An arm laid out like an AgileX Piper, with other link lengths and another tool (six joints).
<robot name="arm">
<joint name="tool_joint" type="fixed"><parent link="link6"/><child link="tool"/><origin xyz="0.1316 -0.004 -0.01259" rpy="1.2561 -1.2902 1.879"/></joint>
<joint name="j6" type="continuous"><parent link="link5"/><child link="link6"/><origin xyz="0.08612 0 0.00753" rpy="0 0 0"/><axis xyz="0.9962 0 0.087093"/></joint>
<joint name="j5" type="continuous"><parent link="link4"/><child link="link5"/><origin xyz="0 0 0" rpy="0 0 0"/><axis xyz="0 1 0"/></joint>
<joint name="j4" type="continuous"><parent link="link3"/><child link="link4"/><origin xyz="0.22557 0 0.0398" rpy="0 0 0"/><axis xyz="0.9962 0 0.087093"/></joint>
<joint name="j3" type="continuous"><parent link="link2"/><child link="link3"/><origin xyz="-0.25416 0 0.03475" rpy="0 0 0"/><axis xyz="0 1 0"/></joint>
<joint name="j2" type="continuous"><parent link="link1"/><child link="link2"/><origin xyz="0 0 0" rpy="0 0 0"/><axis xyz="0 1 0"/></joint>
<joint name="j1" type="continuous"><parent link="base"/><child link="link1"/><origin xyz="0 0 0.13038" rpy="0 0 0"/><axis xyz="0 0 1"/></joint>
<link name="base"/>
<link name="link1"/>
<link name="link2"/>
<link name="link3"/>
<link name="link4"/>
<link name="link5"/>
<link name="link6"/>
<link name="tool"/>
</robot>
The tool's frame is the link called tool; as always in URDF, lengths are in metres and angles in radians. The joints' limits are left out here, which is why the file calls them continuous.
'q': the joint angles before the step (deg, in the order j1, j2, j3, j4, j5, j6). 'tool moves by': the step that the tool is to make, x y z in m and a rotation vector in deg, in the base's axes. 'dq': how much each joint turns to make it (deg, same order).
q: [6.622, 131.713, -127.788, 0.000, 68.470, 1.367]
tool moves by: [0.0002, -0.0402, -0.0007, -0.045, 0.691, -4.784]
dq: [-4.764, 0.017, -0.037, -0.002, 0.712, 0.022]
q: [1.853, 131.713, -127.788, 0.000, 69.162, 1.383]
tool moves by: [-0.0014, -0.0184, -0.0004, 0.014, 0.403, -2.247]
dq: [-2.194, -0.013, 0.022, -0.002, 0.394, 0.057]
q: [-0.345, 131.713, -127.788, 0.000, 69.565, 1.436]
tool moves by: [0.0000, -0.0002, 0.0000, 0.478, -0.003, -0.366]
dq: [-0.215, 0.009, -0.023, 0.416, 0.014, 0.170]
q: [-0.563, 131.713, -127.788, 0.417, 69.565, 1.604]
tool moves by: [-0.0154, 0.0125, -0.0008, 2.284, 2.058, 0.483]
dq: [0.491, -2.862, 4.999, 2.270, -0.066, 0.007]
